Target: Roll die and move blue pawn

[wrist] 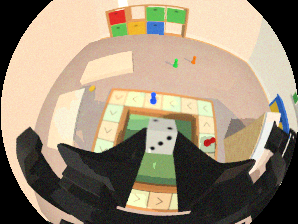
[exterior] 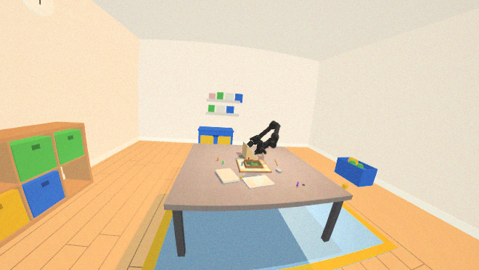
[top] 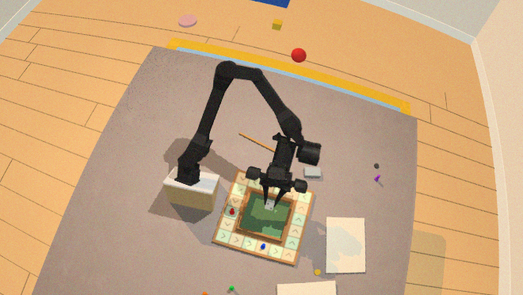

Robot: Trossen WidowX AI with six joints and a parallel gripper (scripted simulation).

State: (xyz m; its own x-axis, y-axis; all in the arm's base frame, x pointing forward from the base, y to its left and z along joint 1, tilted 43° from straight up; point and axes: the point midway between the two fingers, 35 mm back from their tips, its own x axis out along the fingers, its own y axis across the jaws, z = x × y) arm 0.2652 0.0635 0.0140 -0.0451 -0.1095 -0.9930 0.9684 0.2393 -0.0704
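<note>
My gripper tip is right at the white die. From my gripper tip the other things lie so: red pawn 110 mm behind, 90 mm below, 30 mm to the right; then blue pawn 100 mm to the right, 90 mm below, 30 mm ahead; then green-floored tray 110 mm below.
</note>
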